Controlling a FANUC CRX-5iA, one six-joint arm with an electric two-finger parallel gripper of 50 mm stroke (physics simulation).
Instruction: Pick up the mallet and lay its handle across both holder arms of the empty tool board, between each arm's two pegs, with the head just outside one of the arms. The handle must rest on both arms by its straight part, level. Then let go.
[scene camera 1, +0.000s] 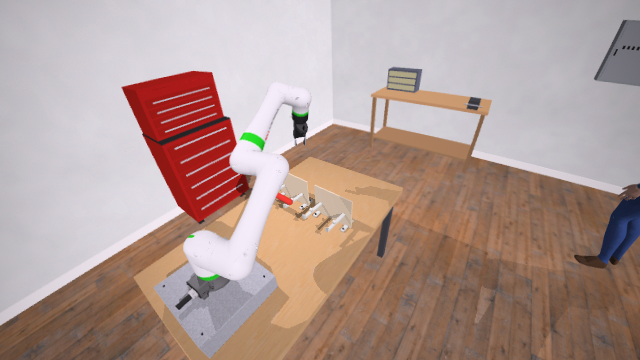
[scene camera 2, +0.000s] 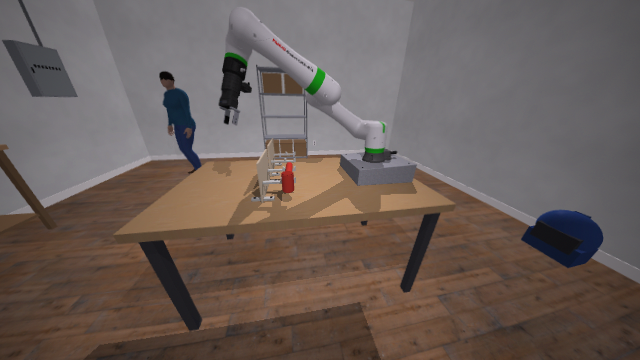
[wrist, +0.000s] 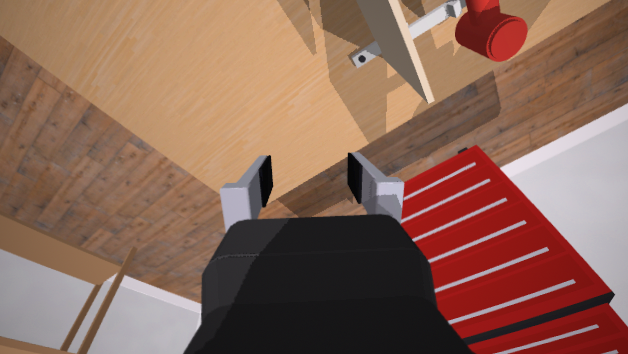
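The red mallet (scene camera 1: 284, 198) (scene camera 2: 288, 181) (wrist: 492, 35) lies across the holder arms of one tool board (scene camera 1: 298, 186) (scene camera 2: 262, 174) (wrist: 400, 42), with its head outside an arm at the board's end. In scene camera 1 the robot arm hides its head. The other tool board (scene camera 1: 333, 204) stands beside it, and its two white holder arms (scene camera 1: 313, 209) (scene camera 1: 336, 221) carry nothing. My gripper (scene camera 1: 300, 143) (scene camera 2: 231, 118) (wrist: 309, 169) is open and empty. It hangs high above the table, on the back side of the boards, away from the mallet.
The boards stand upright on the wooden table (scene camera 1: 300, 260) (scene camera 2: 200, 200) (wrist: 200, 75). The robot's grey base block (scene camera 1: 252, 305) (scene camera 2: 382, 174) is at the table's other end. A red tool cabinet (scene camera 1: 200, 165) (wrist: 505, 235) stands beside the table. A person (scene camera 1: 622, 225) (scene camera 2: 179, 120) stands away from it.
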